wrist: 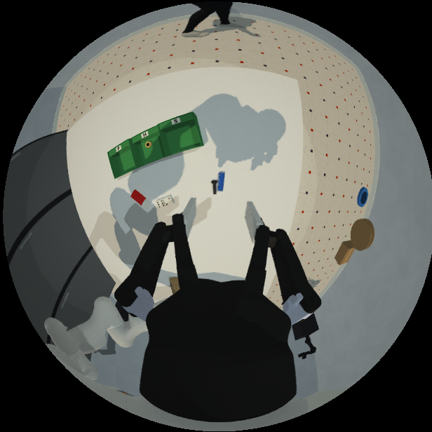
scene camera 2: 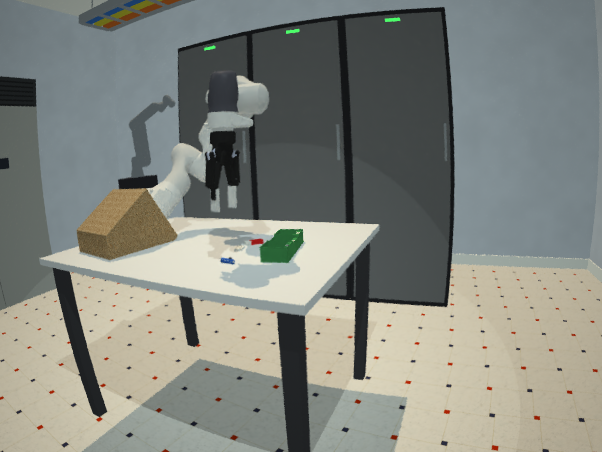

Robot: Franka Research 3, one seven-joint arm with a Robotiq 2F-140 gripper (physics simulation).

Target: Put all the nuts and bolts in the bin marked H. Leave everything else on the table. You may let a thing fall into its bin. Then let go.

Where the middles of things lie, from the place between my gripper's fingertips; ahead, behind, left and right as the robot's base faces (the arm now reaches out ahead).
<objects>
The green three-part bin [scene camera 2: 281, 248] lies 17 cm to the left of my hand, 14 cm below it and 11 cm ahead of it.
</objects>
